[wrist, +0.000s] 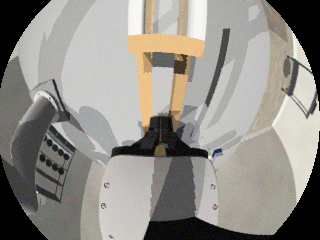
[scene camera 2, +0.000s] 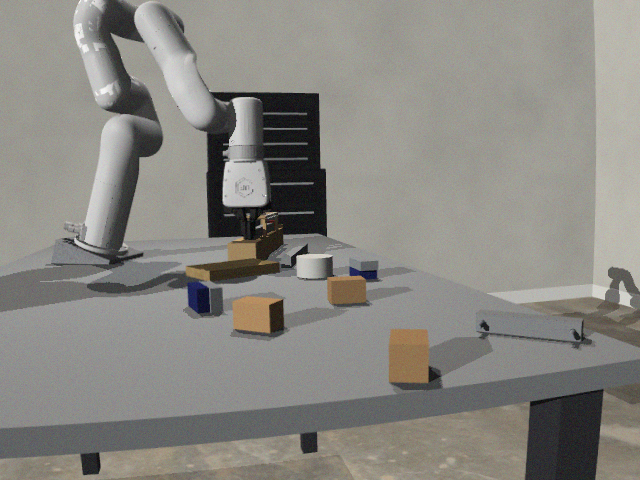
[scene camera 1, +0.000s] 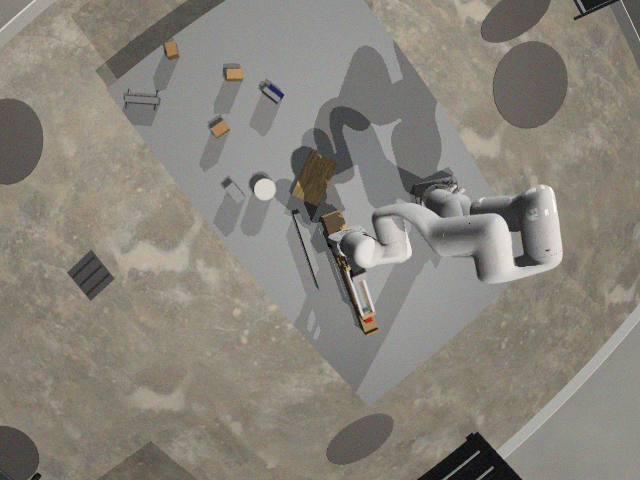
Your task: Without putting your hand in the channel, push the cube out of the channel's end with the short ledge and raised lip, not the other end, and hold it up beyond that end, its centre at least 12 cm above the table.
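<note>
My gripper [scene camera 2: 248, 239] is visible, and the wrist view shows the gripper [wrist: 160, 116] too. A flat wooden slab [scene camera 2: 216, 271] is present; the slab [scene camera 1: 316, 174] is also visible in that second place. A blue-and-grey block [scene camera 2: 205, 296] is visible as well, but the wrist view does not show the block, which is hidden by my gripper.
</note>
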